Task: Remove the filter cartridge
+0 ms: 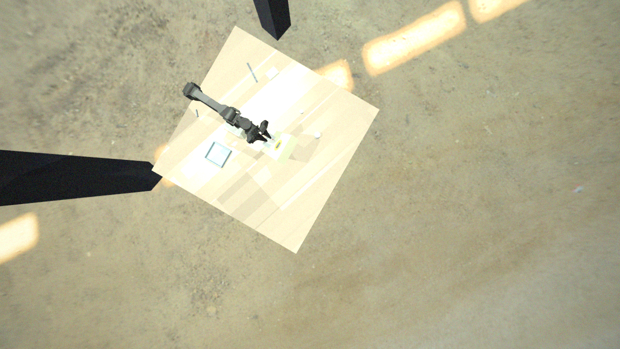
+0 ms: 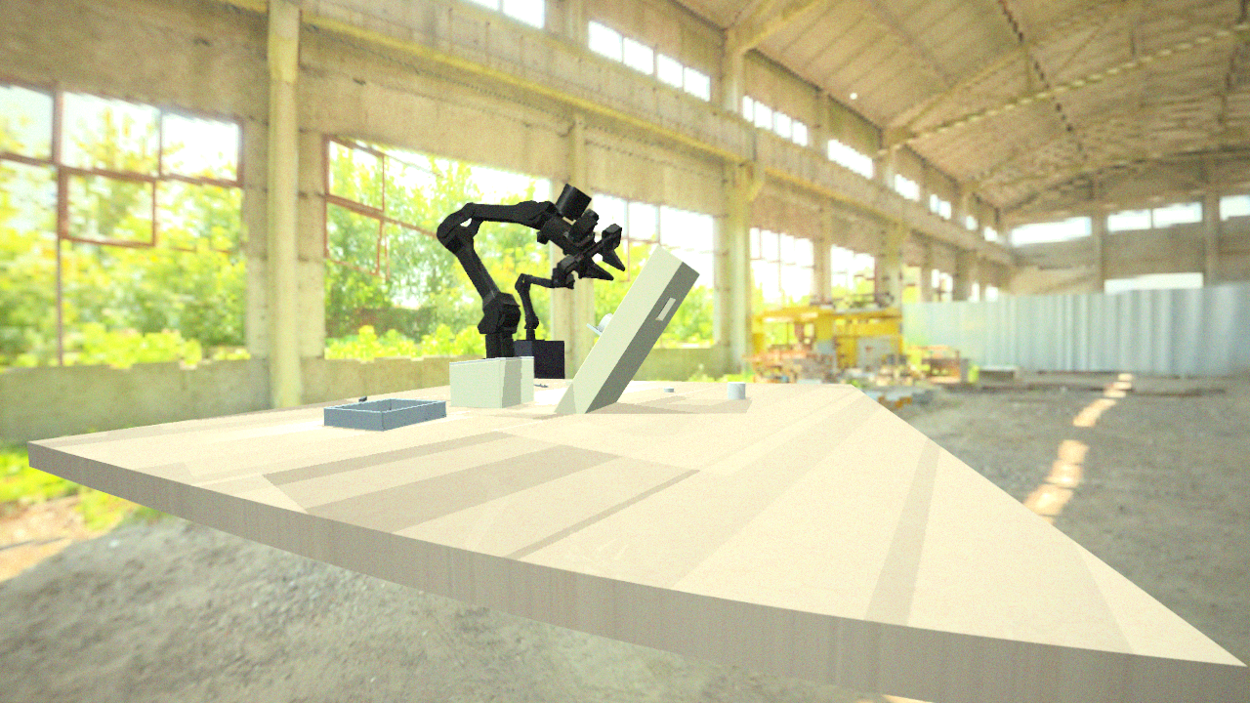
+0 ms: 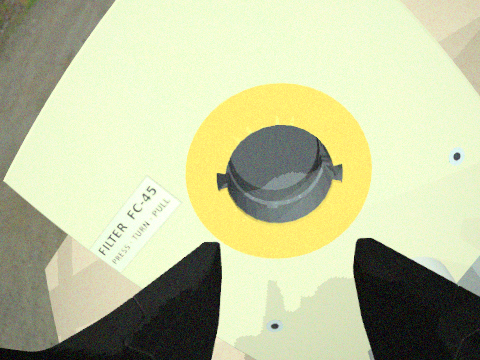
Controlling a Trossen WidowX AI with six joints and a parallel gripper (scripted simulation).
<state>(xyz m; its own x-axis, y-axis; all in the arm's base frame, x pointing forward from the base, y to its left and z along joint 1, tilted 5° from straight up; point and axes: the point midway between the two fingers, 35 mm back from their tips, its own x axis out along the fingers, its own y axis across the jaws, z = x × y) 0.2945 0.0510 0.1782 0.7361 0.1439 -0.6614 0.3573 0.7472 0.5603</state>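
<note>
My gripper tip is 11 cm above the round filter cartridge and 2 cm past it. Round my gripper tip: white square (41 cm to the left, 40 cm behind, 28 cm below); then service panel (13 cm below, 2 cm ahead, 1 cm to the left); then blue-grey tray (34 cm to the right, 31 cm behind, 28 cm below).
</note>
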